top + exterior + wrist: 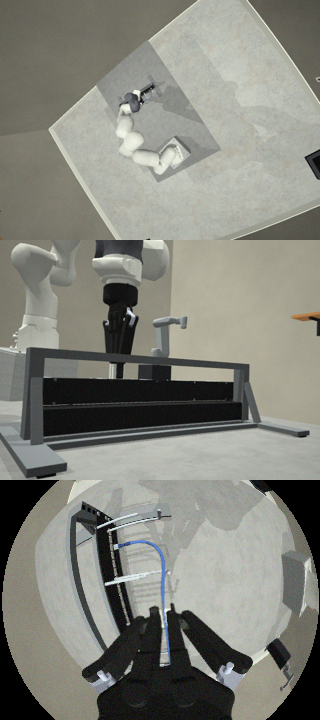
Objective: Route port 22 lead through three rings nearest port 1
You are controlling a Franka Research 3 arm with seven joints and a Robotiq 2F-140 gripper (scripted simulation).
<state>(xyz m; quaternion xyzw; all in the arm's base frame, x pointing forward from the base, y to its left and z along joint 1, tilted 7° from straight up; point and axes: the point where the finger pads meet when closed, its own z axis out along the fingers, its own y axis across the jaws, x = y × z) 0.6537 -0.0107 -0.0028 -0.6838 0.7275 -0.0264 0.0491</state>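
Now: hand 11 cm short of the rack, 4 cm to the right of it and 3 cm above it.
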